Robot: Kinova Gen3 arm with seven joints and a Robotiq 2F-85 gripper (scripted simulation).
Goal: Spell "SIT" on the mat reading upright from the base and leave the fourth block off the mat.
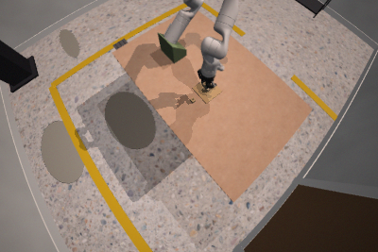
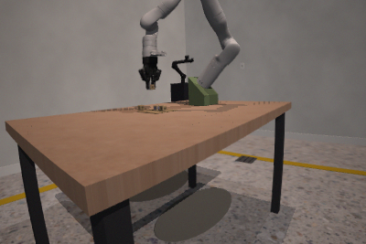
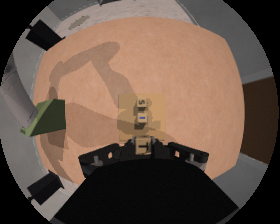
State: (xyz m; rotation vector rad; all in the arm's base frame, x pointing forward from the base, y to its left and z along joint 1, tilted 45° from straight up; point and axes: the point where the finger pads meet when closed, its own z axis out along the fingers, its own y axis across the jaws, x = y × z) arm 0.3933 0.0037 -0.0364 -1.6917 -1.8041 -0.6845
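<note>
My hand is 12 cm above the tan mat and 4 cm to the right of it.
</note>
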